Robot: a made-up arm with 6 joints. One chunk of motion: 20 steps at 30 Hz.
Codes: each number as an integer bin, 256 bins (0 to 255) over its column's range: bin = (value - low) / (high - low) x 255, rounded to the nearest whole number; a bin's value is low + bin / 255 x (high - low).
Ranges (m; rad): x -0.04..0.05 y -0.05..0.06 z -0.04..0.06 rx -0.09..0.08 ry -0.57..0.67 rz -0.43..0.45
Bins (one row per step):
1: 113 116 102 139 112 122
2: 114 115 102 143 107 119
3: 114 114 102 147 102 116
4: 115 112 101 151 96 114
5: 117 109 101 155 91 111
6: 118 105 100 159 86 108
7: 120 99 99 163 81 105
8: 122 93 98 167 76 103
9: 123 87 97 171 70 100
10: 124 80 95 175 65 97
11: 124 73 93 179 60 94
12: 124 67 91 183 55 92
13: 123 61 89 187 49 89
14: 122 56 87 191 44 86
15: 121 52 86 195 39 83
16: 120 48 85 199 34 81
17: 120 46 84 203 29 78
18: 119 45 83 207 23 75
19: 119 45 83 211 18 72
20: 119 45 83 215 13 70
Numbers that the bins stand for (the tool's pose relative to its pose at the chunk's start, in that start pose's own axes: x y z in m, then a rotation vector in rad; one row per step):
1: -0.0001 0.0000 0.0000 0.0027 -0.0254 -0.0090
2: 0.0002 -0.0004 0.0000 0.0053 -0.0497 -0.0193
3: 0.0002 -0.0008 0.0000 0.0080 -0.0740 -0.0297
4: 0.0006 -0.0017 -0.0004 0.0107 -0.1032 -0.0366
5: 0.0013 -0.0030 -0.0004 0.0133 -0.1275 -0.0469
6: 0.0016 -0.0047 -0.0008 0.0160 -0.1518 -0.0573
7: 0.0024 -0.0073 -0.0012 0.0187 -0.1761 -0.0676
8: 0.0031 -0.0099 -0.0016 0.0213 -0.2004 -0.0745
9: 0.0034 -0.0125 -0.0020 0.0240 -0.2296 -0.0849
10: 0.0038 -0.0155 -0.0027 0.0267 -0.2539 -0.0953
11: 0.0038 -0.0185 -0.0035 0.0293 -0.2782 -0.1056
12: 0.0038 -0.0211 -0.0043 0.0320 -0.3025 -0.1125
13: 0.0034 -0.0237 -0.0051 0.0347 -0.3317 -0.1229
14: 0.0031 -0.0258 -0.0059 0.0373 -0.3560 -0.1332
15: 0.0027 -0.0276 -0.0063 0.0400 -0.3804 -0.1436
16: 0.0024 -0.0293 -0.0067 0.0427 -0.4047 -0.1505
17: 0.0024 -0.0302 -0.0071 0.0453 -0.4290 -0.1608
18: 0.0020 -0.0306 -0.0075 0.0480 -0.4582 -0.1712
19: 0.0020 -0.0306 -0.0075 0.0507 -0.4825 -0.1815
20: 0.0020 -0.0306 -0.0075 0.0533 -0.5068 -0.1884

